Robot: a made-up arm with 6 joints. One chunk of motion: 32 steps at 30 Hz.
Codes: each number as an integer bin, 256 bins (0 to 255) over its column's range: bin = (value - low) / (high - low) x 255, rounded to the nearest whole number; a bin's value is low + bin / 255 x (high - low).
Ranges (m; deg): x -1.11..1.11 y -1.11..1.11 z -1.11..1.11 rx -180..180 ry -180..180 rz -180..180
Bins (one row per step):
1: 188 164 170 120 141 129
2: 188 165 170 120 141 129
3: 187 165 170 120 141 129
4: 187 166 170 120 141 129
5: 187 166 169 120 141 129
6: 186 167 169 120 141 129
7: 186 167 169 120 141 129
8: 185 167 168 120 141 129
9: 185 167 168 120 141 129
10: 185 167 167 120 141 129
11: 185 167 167 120 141 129
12: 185 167 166 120 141 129
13: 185 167 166 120 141 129
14: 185 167 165 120 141 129
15: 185 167 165 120 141 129
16: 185 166 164 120 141 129
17: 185 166 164 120 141 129
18: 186 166 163 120 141 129
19: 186 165 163 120 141 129
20: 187 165 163 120 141 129
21: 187 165 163 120 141 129
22: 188 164 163 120 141 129
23: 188 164 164 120 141 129
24: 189 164 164 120 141 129
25: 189 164 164 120 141 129
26: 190 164 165 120 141 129
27: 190 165 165 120 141 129
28: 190 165 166 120 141 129
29: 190 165 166 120 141 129
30: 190 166 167 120 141 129
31: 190 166 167 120 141 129
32: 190 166 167 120 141 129
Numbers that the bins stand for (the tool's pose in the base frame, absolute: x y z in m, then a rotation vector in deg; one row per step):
1: 0.5267 0.3178 0.3700 -10.59 19.06 2.12
2: 0.5267 0.3265 0.3700 -10.59 19.06 2.12
3: 0.5180 0.3265 0.3700 -10.59 19.06 2.12
4: 0.5180 0.3352 0.3700 -10.59 19.06 2.12
5: 0.5180 0.3352 0.3613 -10.59 19.06 2.12
6: 0.5093 0.3439 0.3613 -10.59 19.06 2.12
7: 0.5093 0.3439 0.3613 -10.59 19.06 2.12
8: 0.5006 0.3439 0.3526 -10.59 19.06 2.12
9: 0.5006 0.3439 0.3526 -10.59 19.06 2.12
10: 0.5006 0.3439 0.3439 -10.59 19.06 2.12
11: 0.5006 0.3439 0.3439 -10.59 19.06 2.12
12: 0.5006 0.3439 0.3352 -10.59 19.06 2.12
13: 0.5006 0.3439 0.3352 -10.59 19.06 2.12
14: 0.5006 0.3439 0.3265 -10.59 19.06 2.12
15: 0.5006 0.3439 0.3265 -10.59 19.06 2.12
16: 0.5006 0.3352 0.3178 -10.59 19.06 2.12
17: 0.5006 0.3352 0.3178 -10.59 19.06 2.12
18: 0.5093 0.3352 0.3091 -10.59 19.06 2.12
19: 0.5093 0.3265 0.3091 -10.59 19.06 2.12
20: 0.5180 0.3265 0.3091 -10.59 19.06 2.12
21: 0.5180 0.3265 0.3091 -10.59 19.06 2.12
22: 0.5267 0.3178 0.3091 -10.59 19.06 2.12
23: 0.5267 0.3178 0.3178 -10.59 19.06 2.12
24: 0.5354 0.3178 0.3178 -10.59 19.06 2.12
25: 0.5354 0.3178 0.3178 -10.59 19.06 2.12
26: 0.5441 0.3178 0.3265 -10.59 19.06 2.12
27: 0.5441 0.3265 0.3265 -10.59 19.06 2.12
28: 0.5441 0.3265 0.3352 -10.59 19.06 2.12
29: 0.5441 0.3265 0.3352 -10.59 19.06 2.12
30: 0.5441 0.3352 0.3439 -10.59 19.06 2.12
31: 0.5441 0.3352 0.3439 -10.59 19.06 2.12
32: 0.5441 0.3352 0.3439 -10.59 19.06 2.12

